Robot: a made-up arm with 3 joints. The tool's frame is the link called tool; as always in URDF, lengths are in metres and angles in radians.
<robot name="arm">
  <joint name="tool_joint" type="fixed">
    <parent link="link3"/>
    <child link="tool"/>
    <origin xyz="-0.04 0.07 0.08"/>
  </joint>
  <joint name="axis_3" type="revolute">
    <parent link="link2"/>
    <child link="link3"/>
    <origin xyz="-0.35 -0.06 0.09"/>
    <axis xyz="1 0 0"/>
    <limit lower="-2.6" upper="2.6"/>
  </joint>
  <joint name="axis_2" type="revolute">
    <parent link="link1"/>
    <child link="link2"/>
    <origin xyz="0 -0.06 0.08"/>
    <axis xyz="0 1 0"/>
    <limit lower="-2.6" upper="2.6"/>
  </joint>
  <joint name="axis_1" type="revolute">
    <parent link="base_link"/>
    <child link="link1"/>
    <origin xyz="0 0 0.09"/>
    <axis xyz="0 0 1"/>
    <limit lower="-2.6" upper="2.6"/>
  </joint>
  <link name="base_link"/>
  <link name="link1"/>
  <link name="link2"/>
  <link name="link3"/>
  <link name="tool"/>
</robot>
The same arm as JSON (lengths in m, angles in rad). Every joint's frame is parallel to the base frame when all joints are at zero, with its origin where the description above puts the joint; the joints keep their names.
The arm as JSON. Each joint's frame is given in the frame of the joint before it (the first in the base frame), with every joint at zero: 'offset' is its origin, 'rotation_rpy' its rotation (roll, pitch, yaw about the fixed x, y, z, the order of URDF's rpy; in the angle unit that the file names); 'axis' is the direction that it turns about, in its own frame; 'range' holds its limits. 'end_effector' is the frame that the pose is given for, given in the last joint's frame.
{"length_unit": "m", "angle_unit": "rad", "chain": [{"id": "axis_1", "offset": [0.0, 0.0, 0.09], "rotation_rpy": [0.0, 0.0, 0.0], "axis": [0.0, 0.0, 1.0], "range": [-2.6, 2.6]}, {"id": "axis_2", "offset": [0.0, -0.06, 0.08], "rotation_rpy": [0.0, 0.0, 0.0], "axis": [0.0, 1.0, 0.0], "range": [-2.6, 2.6]}, {"id": "axis_3", "offset": [-0.35, -0.06, 0.09], "rotation_rpy": [0.0, 0.0, 0.0], "axis": [1.0, 0.0, 0.0], "range": [-2.6, 2.6]}], "end_effector": {"offset": [-0.04, 0.07, 0.08], "rotation_rpy": [0.0, 0.0, 0.0]}}
